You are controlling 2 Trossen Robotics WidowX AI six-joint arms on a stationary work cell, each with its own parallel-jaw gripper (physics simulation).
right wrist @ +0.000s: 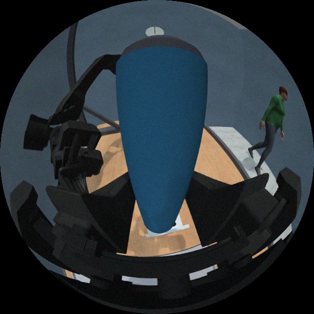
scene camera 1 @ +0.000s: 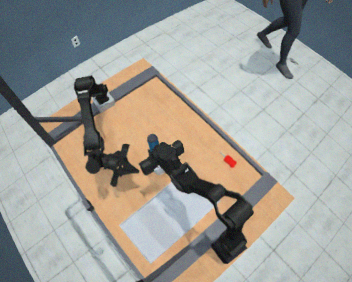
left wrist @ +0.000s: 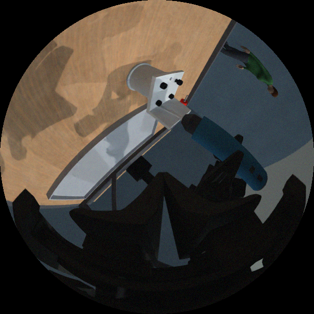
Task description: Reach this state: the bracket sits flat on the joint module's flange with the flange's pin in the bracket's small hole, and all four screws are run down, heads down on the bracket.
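Places are measured from the left arm's base along level axes (x ahead, y left, z up), in metres.
Pixels of known places: left gripper, fingertip midpoint: (scene camera 1: pixel 139 171); left arm's base, origin of the base link: (scene camera 1: pixel 102 98); right arm's base, origin of the base link: (scene camera 1: pixel 230 245).
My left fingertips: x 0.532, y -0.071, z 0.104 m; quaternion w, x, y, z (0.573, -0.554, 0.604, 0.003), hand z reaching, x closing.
Note:
For each thing: its top centre in the pictures, then the offset to it from my left fingertips.
- blue power screwdriver, middle of its top: (scene camera 1: pixel 153 141) 0.008 m back, 0.097 m left, 0.155 m up
- pale grey tray, middle of its top: (scene camera 1: pixel 170 213) 0.198 m ahead, 0.015 m left, 0.131 m down
- red object with a thin shaft, middle of its top: (scene camera 1: pixel 228 157) 0.148 m ahead, 0.396 m left, 0.113 m down
- light box, middle of its top: (scene camera 1: pixel 102 98) 0.532 m back, 0.071 m left, 0.104 m down
The pale joint module (left wrist: pixel 142 78) stands on the table, with the white L-shaped bracket (left wrist: pixel 155 95) (right wrist: pixel 183 228) against its flange. Four black screws show on the bracket, their heads outward; the screw at the upper right (left wrist: pixel 179 82) seems to stand a little proud. The flange pin and small hole cannot be made out. My right gripper (scene camera 1: pixel 159 151) (right wrist: pixel 157 171) is shut on the blue power screwdriver (scene camera 1: pixel 153 142) (left wrist: pixel 225 145) (right wrist: pixel 160 120). The driver's dark nose is close by the bracket's projecting leg in the left wrist view; its bit is hidden. My left gripper (scene camera 1: pixel 137 171) (left wrist: pixel 162 176) is shut and empty, left of the driver in the scene view.
A pale grey tray (scene camera 1: pixel 145 237) (left wrist: pixel 107 150) lies in front of the module. A red object with a thin shaft (scene camera 1: pixel 230 161) (left wrist: pixel 184 102) lies to the right. A light box (scene camera 1: pixel 106 105) stands by the left arm's base. A person (scene camera 1: pixel 290 30) (left wrist: pixel 257 70) (right wrist: pixel 274 117) is beyond the table.

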